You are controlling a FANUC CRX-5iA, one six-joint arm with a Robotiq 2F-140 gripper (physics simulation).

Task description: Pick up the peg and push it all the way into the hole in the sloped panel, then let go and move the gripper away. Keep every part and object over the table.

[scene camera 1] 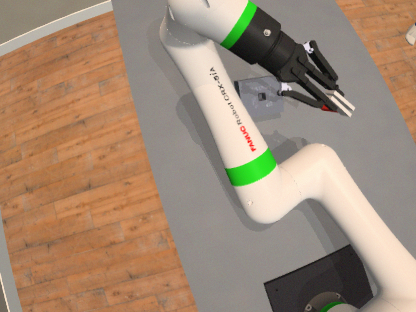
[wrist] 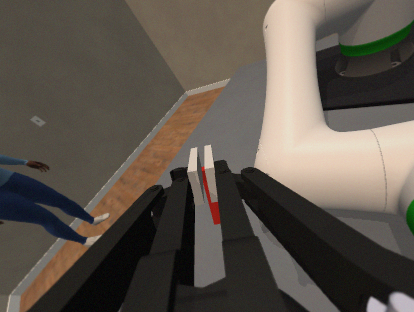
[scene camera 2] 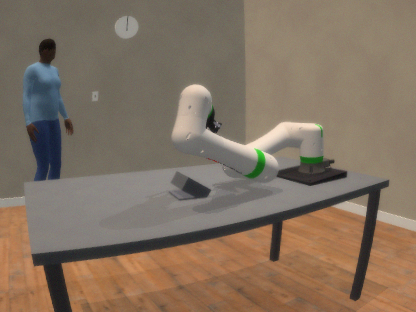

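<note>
My gripper is shut on the red peg, raised above the table. Part of the peg shows beside the light finger pads; the pads and dark fingers cover the rest. The grey sloped panel stands on the table, and its dark square hole shows in scene camera 1. The gripper is apart from the panel, to the right of it in that view. In scene camera 2 the arm hides the fingers and the peg.
The white arm passes over the table, and its forearm runs close beside the panel in scene camera 1. The dark base plate is on the table. A person stands beyond the table.
</note>
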